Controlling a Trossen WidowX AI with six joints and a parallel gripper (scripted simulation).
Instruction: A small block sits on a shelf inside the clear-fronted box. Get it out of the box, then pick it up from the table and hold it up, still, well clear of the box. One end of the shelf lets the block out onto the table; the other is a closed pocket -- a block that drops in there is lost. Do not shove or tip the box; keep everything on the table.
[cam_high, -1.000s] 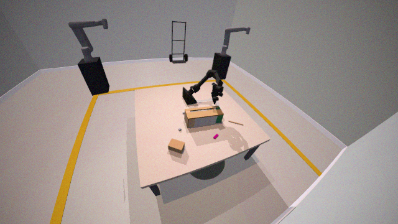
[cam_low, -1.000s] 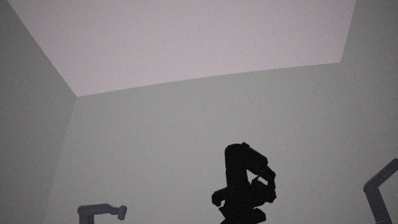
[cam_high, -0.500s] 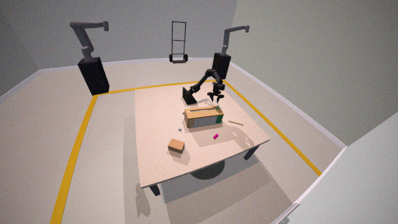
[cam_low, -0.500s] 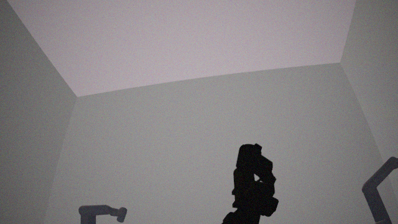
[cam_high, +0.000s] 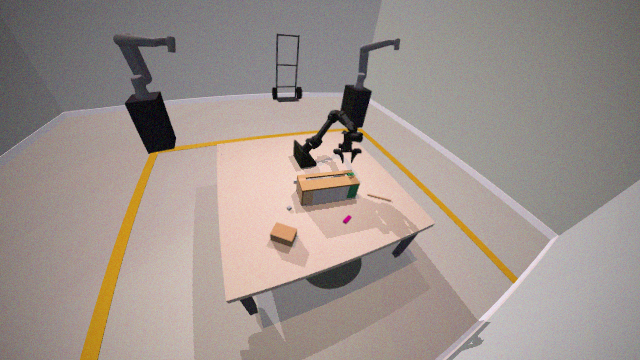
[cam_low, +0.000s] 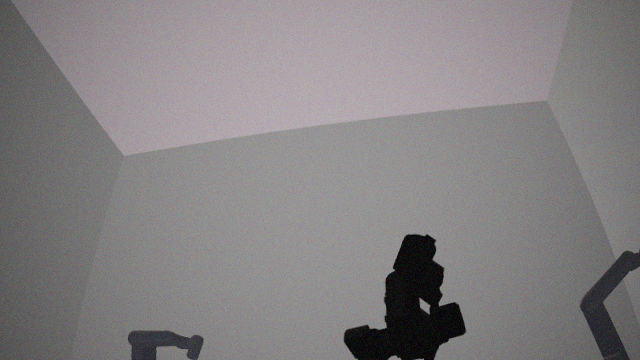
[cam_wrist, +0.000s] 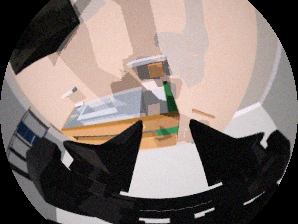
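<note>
My gripper tip is now 20 mm past the tan block and 150 mm above it. Round my gripper tip: brown carton 290 mm ahead, 560 mm to the right, 130 mm below; then thin wooden stick 250 mm ahead, 160 mm to the left, 160 mm below; then magenta block 320 mm ahead, 170 mm to the right, 160 mm below.
</note>
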